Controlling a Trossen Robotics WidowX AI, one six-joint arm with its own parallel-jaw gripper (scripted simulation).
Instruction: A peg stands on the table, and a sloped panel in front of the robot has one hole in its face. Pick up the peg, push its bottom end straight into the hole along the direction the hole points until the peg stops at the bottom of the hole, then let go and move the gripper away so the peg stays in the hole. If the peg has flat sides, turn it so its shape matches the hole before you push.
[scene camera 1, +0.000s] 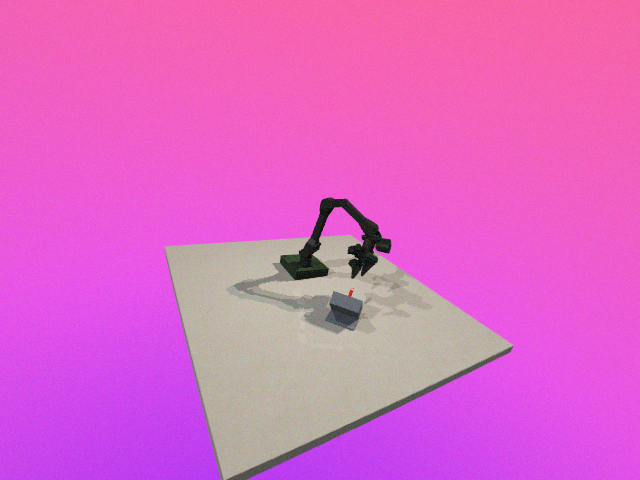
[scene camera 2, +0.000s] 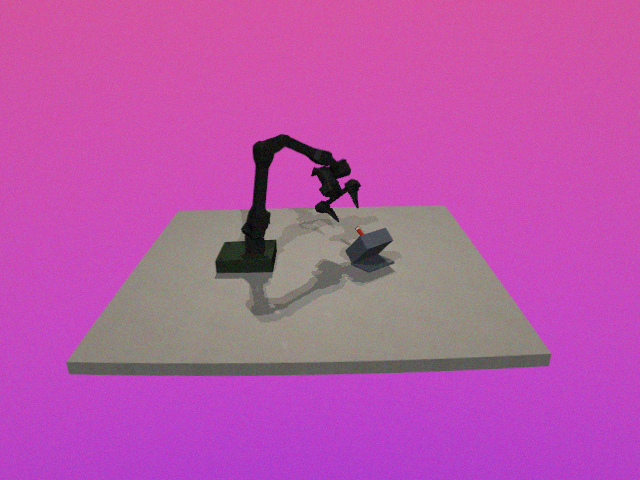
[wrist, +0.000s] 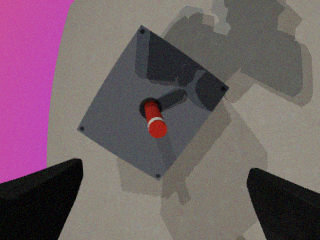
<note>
My gripper (scene camera 2: 348, 215) is open and holds nothing. Also in view: a panel (scene camera 2: 370, 244).
My gripper also shows in the wrist view (wrist: 168, 174). The panel is seen too in the wrist view (wrist: 148, 67).
</note>
